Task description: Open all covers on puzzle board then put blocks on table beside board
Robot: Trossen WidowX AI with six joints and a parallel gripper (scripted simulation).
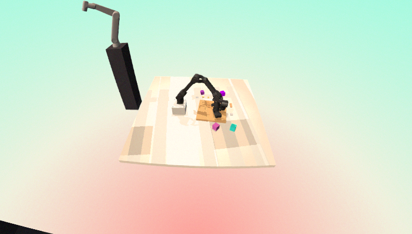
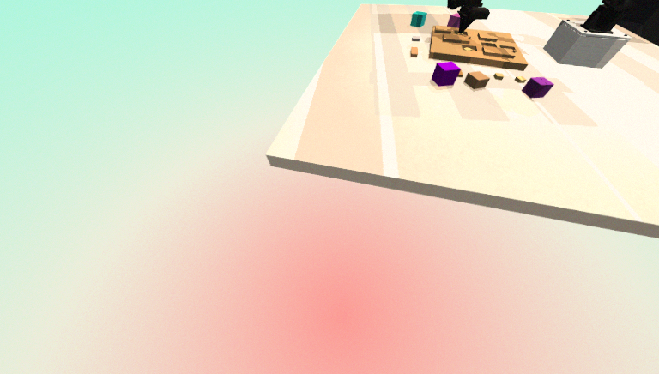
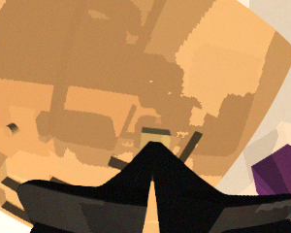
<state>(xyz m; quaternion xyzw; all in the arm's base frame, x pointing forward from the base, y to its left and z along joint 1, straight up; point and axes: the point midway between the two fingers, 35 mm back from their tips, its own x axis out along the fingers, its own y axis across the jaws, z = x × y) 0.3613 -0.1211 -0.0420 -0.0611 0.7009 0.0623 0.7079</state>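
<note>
My gripper tip is 10 mm past the magenta block and 140 mm to the left of it. Also, from my gripper tip: small grey piece 170 mm ahead, 50 mm to the left, 10 mm below; small orange piece 180 mm ahead, 190 mm to the left, 10 mm below; cyan block 160 mm ahead, 150 mm to the right, 10 mm above.
</note>
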